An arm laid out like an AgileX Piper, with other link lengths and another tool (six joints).
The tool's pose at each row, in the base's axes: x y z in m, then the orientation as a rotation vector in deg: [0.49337 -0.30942 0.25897 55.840 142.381 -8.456]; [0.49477 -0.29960 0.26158 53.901 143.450 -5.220]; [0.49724 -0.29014 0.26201 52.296 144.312 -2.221]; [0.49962 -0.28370 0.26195 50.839 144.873 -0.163]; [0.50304 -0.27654 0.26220 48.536 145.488 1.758]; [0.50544 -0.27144 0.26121 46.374 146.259 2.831]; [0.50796 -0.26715 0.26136 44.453 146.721 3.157]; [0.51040 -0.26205 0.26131 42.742 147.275 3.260]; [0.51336 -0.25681 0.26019 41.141 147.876 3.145]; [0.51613 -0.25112 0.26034 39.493 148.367 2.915]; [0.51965 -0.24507 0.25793 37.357 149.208 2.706]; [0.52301 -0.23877 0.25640 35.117 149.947 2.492]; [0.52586 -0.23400 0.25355 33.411 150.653 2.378]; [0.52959 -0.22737 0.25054 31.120 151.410 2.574]
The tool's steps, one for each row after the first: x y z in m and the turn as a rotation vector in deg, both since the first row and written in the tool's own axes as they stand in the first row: [0.00396 0.00840 -0.00435 -2.449 1.061 -1.012]; [0.00801 0.01710 -0.00626 -4.668 2.056 -1.791]; [0.01048 0.02347 -0.00699 -6.283 2.643 -2.548]; [0.01259 0.03108 -0.00778 -8.014 3.036 -3.894]; [0.01465 0.03640 -0.00732 -9.091 3.421 -5.339]; [0.01561 0.04128 -0.00761 -9.694 3.417 -6.667]; [0.01721 0.04669 -0.00797 -10.059 3.507 -7.923]; [0.01906 0.05247 -0.00722 -10.233 3.623 -9.157]; [0.02072 0.05856 -0.00779 -10.370 3.611 -10.411]; [0.02330 0.06523 -0.00589 -10.535 3.828 -12.075]; [0.02573 0.07205 -0.00490 -10.741 3.955 -13.783]; [0.02814 0.07730 -0.00253 -10.879 4.214 -15.109]; [0.03122 0.08450 -0.00018 -11.339 4.509 -16.784]
